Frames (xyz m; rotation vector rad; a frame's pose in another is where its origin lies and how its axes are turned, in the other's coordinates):
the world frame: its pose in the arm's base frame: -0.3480 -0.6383 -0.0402 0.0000 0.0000 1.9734
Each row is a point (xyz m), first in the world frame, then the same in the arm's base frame.
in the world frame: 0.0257 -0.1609 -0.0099
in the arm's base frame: -0.2100 -0.5516 -0.0501
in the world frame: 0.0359 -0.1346 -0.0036
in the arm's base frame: -0.2382 -0.5525 -0.0438
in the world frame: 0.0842 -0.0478 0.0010
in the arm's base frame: -0.3370 -0.5421 -0.0392
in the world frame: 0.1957 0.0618 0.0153
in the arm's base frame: -0.4815 -0.4825 -0.0249
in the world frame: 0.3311 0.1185 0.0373
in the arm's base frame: -0.5868 -0.3801 -0.0029
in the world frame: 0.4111 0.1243 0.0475
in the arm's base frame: -0.6234 -0.3088 0.0073
